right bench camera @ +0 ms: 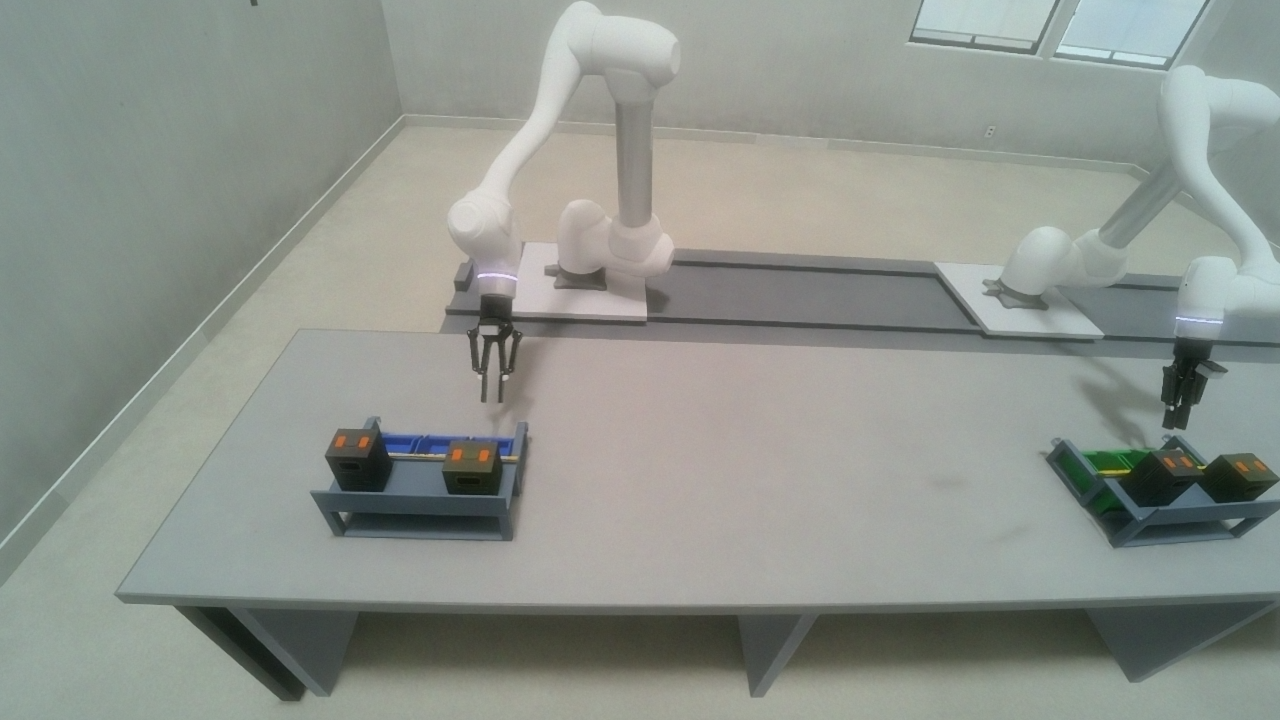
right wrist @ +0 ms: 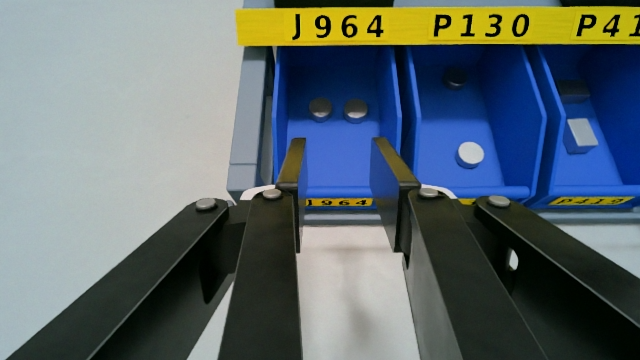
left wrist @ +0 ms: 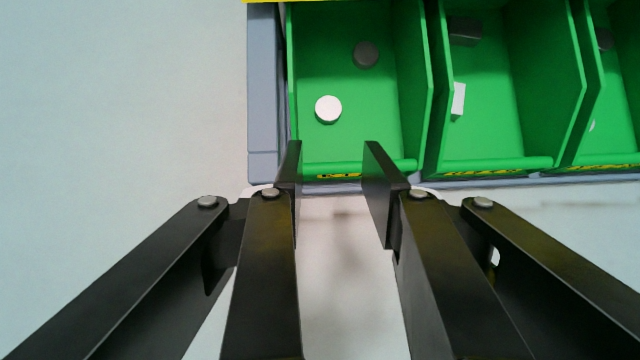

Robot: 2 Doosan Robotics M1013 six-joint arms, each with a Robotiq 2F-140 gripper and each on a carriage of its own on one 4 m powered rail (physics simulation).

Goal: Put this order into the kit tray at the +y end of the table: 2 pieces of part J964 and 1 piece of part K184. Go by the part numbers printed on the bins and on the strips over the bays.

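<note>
In the right wrist view a blue bin [right wrist: 335,160] under the strip lettered J964 [right wrist: 338,26] holds two grey round pieces [right wrist: 320,109] [right wrist: 356,110] side by side. My right gripper [right wrist: 338,161] [right bench camera: 492,400] is open and empty, above the front of that bin. In the left wrist view a green bin [left wrist: 350,140] holds a white round piece [left wrist: 328,109] and a dark round piece [left wrist: 366,54]; its label [left wrist: 340,176] is partly hidden and not fully readable. My left gripper [left wrist: 332,163] [right bench camera: 1176,427] is open and empty at that bin's front edge. The kit tray does not show.
In the right wrist view bins P130 [right wrist: 450,115] and P41-something [right wrist: 585,170] stand beside. More green bins [left wrist: 485,135] [left wrist: 607,140] stand in the left wrist view. Two racks [right bench camera: 411,501] [right bench camera: 1190,514] on the table [right bench camera: 716,501] carry dark boxes [right bench camera: 358,461] [right bench camera: 472,467] [right bench camera: 1160,479] [right bench camera: 1239,477].
</note>
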